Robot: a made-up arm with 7 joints. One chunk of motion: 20 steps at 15 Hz.
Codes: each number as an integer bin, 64 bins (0 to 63) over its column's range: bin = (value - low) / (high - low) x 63, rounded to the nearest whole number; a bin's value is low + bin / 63 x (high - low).
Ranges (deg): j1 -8..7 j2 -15..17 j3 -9..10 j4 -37..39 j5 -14..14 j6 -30..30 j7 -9..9
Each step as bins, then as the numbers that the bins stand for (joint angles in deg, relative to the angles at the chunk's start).
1 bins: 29 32 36 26 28 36 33
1 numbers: -1.10 1.25 1.86 -5.63 -1.56 4.29 0.43
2 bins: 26 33 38 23 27 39 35
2 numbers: -1.81 1.76 2.46 -9.25 -2.00 7.14 1.00
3 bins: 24 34 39 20 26 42 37
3 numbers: -2.29 2.27 2.76 -12.87 -2.44 10.00 1.57
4 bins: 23 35 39 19 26 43 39
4 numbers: -2.52 2.78 2.76 -14.08 -2.44 10.95 2.14
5 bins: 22 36 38 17 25 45 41
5 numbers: -2.76 3.29 2.46 -16.49 -2.89 12.86 2.71
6 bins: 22 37 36 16 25 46 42
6 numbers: -2.76 3.79 1.86 -17.70 -2.89 13.81 3.00
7 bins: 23 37 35 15 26 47 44
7 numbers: -2.52 3.79 1.56 -18.90 -2.44 14.76 3.57
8 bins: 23 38 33 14 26 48 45
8 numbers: -2.52 4.30 0.95 -20.11 -2.44 15.71 3.86
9 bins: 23 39 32 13 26 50 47
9 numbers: -2.52 4.81 0.65 -21.32 -2.44 17.62 4.43
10 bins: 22 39 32 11 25 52 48
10 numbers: -2.76 4.81 0.65 -23.73 -2.89 19.52 4.71
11 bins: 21 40 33 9 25 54 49
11 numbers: -3.00 5.32 0.95 -26.14 -2.89 21.43 5.00
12 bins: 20 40 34 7 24 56 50
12 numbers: -3.24 5.32 1.25 -28.56 -3.33 23.33 5.29
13 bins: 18 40 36 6 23 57 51
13 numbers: -3.71 5.32 1.86 -29.76 -3.78 24.29 5.57
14 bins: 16 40 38 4 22 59 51
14 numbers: -4.19 5.32 2.46 -32.17 -4.22 26.19 5.57
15 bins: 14 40 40 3 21 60 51
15 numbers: -4.67 5.32 3.06 -33.38 -4.67 27.14 5.57
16 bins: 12 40 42 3 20 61 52
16 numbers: -5.14 5.32 3.67 -33.38 -5.11 28.10 5.86
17 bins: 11 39 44 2 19 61 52
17 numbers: -5.38 4.81 4.27 -34.59 -5.56 28.10 5.86
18 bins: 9 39 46 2 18 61 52
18 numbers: -5.86 4.81 4.87 -34.59 -6.00 28.10 5.86
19 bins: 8 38 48 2 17 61 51
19 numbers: -6.10 4.30 5.48 -34.59 -6.44 28.10 5.57
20 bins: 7 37 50 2 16 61 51
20 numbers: -6.33 3.79 6.08 -34.59 -6.89 28.10 5.57
